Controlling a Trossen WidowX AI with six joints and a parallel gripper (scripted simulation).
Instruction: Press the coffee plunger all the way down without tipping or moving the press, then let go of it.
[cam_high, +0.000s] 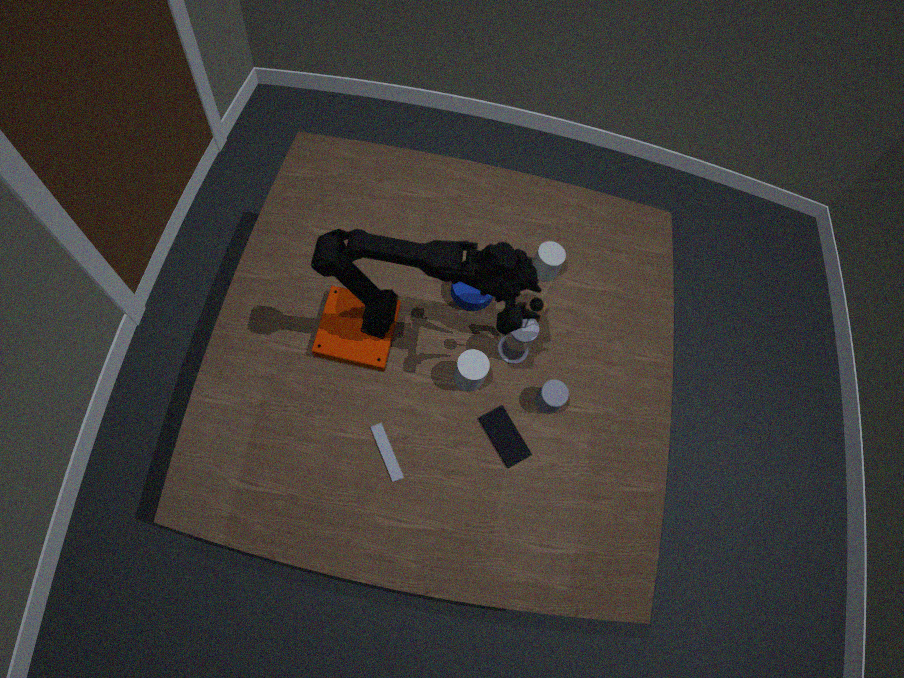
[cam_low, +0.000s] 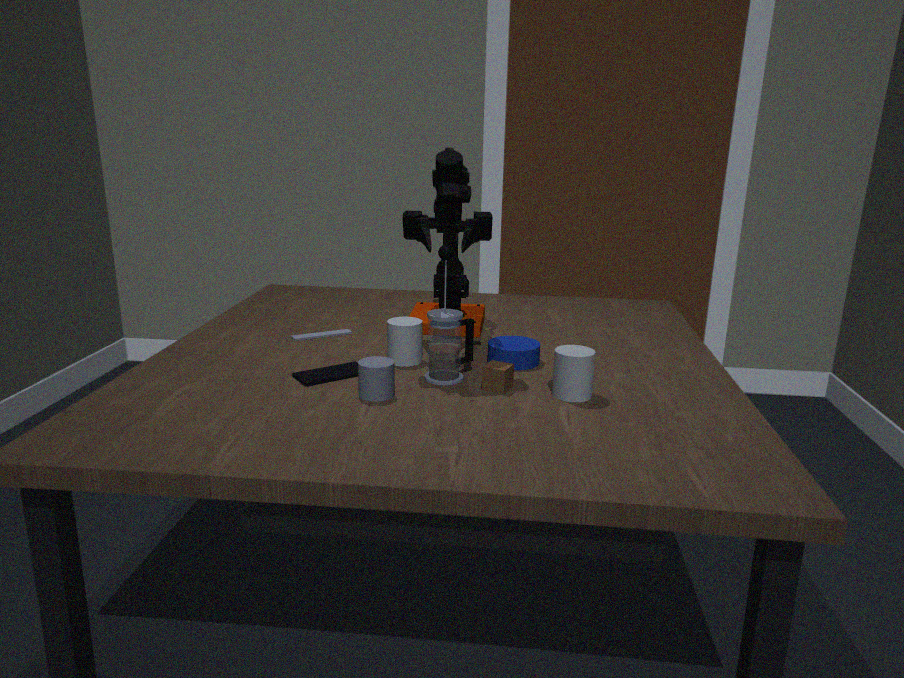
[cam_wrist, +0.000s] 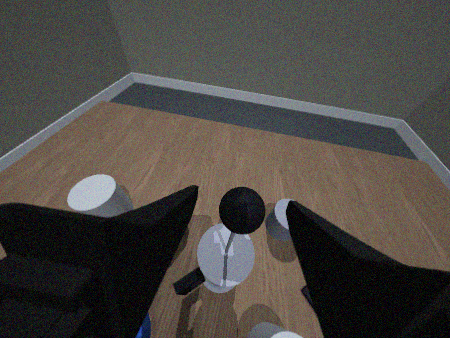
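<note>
The coffee press lies 140 mm below my gripper tip, 20 mm behind it and 10 mm to the left of it. Also, from my gripper tip: small brown cube: 250 mm below, 120 mm to the left, 20 mm ahead; then blue disc: 250 mm below, 160 mm behind, 130 mm to the left.
</note>
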